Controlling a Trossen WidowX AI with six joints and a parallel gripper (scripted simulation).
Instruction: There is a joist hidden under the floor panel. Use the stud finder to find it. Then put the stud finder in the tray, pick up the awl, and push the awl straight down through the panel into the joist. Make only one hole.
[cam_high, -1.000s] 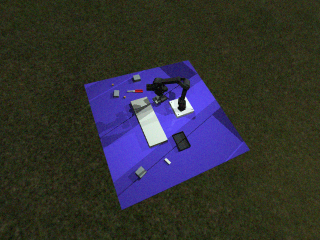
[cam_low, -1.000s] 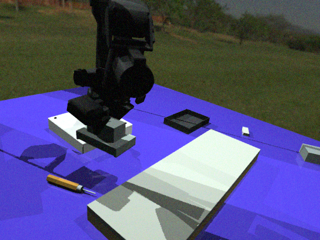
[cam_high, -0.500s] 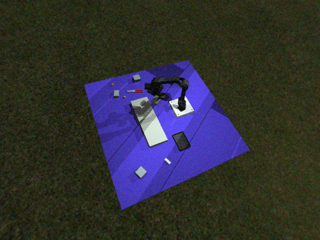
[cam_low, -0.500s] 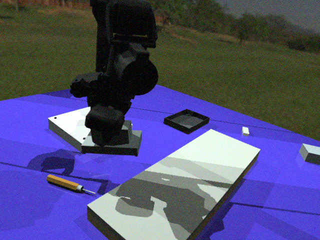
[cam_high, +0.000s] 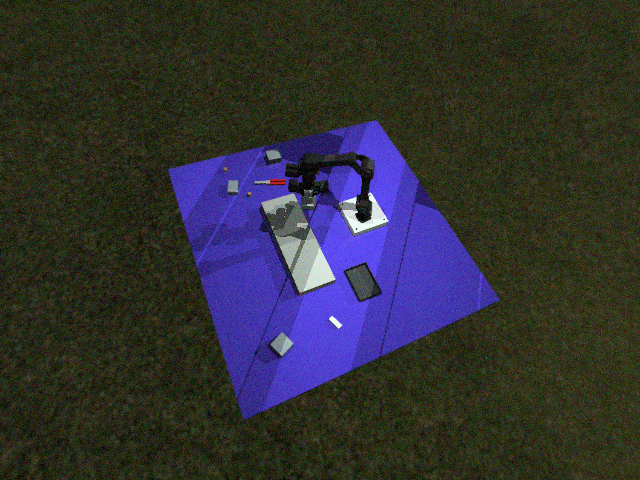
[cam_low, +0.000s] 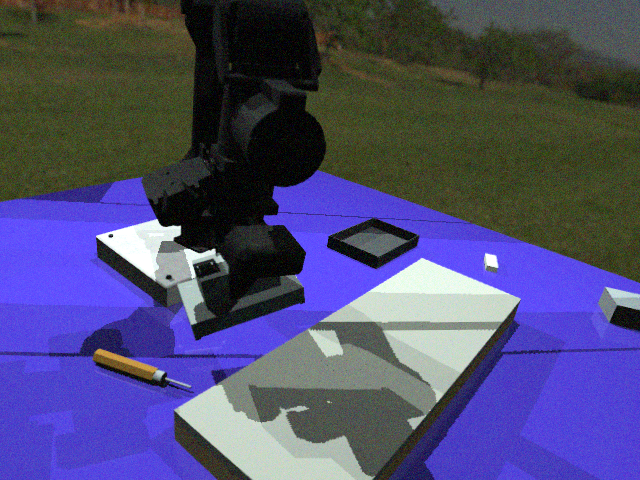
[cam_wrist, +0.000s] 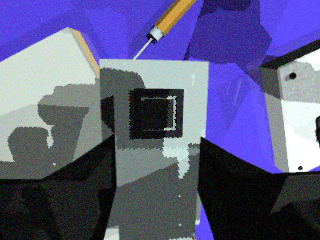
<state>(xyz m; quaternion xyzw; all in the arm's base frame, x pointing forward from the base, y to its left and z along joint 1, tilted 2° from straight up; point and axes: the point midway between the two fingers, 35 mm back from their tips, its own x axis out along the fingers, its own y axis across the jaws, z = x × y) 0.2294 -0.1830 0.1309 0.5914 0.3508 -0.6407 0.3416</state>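
My gripper tip is now 6 cm past the awl, 6 cm to the left of it and 12 cm above it. The rest, counted from my gripper tip: small white block 18 cm ahead, 58 cm to the left, 12 cm below; tray 4 cm behind, 48 cm to the left, 11 cm below; stud finder 1 cm to the right, 2 cm above.
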